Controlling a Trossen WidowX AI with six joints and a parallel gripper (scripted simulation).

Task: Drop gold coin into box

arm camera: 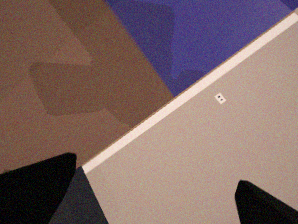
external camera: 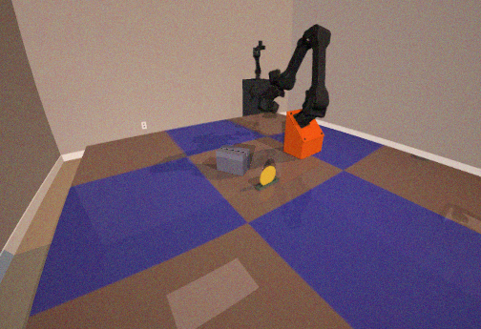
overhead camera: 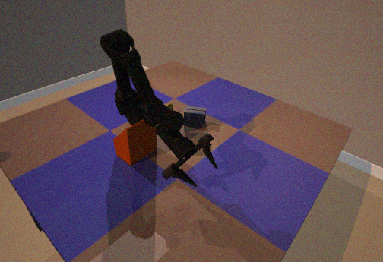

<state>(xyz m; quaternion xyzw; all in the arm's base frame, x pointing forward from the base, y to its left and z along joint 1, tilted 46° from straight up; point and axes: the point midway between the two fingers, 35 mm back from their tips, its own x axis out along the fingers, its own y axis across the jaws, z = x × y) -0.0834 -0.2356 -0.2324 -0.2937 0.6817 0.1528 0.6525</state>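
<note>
My gripper tip is now 450 mm to the right of the gold coin, 370 mm short of it and 110 mm above it.
</note>
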